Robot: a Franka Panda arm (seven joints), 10 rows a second.
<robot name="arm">
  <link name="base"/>
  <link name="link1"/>
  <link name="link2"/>
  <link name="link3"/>
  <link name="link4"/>
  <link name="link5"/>
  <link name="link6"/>
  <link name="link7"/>
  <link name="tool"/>
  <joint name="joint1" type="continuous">
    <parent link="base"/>
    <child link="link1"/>
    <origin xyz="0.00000 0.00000 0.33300" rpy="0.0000 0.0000 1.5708"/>
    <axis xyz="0 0 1"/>
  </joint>
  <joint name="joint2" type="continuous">
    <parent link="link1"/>
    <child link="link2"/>
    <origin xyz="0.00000 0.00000 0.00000" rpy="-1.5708 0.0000 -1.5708"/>
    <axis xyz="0 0 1"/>
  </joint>
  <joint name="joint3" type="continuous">
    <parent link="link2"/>
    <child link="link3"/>
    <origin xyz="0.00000 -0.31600 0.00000" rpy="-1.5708 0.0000 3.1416"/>
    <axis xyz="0 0 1"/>
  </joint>
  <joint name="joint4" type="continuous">
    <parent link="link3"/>
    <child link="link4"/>
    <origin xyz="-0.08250 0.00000 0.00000" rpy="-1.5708 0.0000 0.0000"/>
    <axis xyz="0 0 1"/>
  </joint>
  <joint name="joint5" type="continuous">
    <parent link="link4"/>
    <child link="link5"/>
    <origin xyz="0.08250 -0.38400 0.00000" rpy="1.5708 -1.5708 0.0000"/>
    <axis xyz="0 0 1"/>
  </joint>
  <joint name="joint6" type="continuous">
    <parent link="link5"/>
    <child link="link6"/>
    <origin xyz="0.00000 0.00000 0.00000" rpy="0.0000 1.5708 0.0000"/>
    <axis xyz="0 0 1"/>
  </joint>
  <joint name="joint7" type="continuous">
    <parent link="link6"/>
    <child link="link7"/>
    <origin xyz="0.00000 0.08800 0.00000" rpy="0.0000 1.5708 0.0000"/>
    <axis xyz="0 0 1"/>
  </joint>
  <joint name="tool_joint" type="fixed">
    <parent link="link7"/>
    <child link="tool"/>
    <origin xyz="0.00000 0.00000 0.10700" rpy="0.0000 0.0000 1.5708"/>
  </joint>
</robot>
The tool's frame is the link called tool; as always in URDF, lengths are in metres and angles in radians. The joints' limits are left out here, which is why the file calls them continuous.
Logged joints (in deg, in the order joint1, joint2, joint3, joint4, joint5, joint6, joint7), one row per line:
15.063, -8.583, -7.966, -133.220, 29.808, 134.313, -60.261
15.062, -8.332, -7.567, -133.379, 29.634, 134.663, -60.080
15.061, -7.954, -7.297, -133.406, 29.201, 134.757, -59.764
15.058, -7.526, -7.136, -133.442, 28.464, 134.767, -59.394
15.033, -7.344, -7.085, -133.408, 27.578, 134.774, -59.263
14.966, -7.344, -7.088, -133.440, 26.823, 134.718, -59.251
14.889, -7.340, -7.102, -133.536, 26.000, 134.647, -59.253
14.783, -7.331, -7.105, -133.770, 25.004, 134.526, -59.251
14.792, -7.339, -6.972, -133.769, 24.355, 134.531, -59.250
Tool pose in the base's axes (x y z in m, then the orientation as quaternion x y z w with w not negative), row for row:
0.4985, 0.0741, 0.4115, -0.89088, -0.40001, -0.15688, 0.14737
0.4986, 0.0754, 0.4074, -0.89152, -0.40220, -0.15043, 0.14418
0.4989, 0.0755, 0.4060, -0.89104, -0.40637, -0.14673, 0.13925
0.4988, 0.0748, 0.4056, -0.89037, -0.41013, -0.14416, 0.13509
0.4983, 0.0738, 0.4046, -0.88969, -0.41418, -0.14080, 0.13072
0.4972, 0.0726, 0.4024, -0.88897, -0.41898, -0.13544, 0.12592
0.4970, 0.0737, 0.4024, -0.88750, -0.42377, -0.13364, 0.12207
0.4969, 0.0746, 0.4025, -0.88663, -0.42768, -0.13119, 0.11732
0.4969, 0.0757, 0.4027, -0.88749, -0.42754, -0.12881, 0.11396
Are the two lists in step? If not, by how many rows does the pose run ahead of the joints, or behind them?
The pose runs 2 rows ahead of the joints: the pose in row i belongs to the joints in row i + 2.
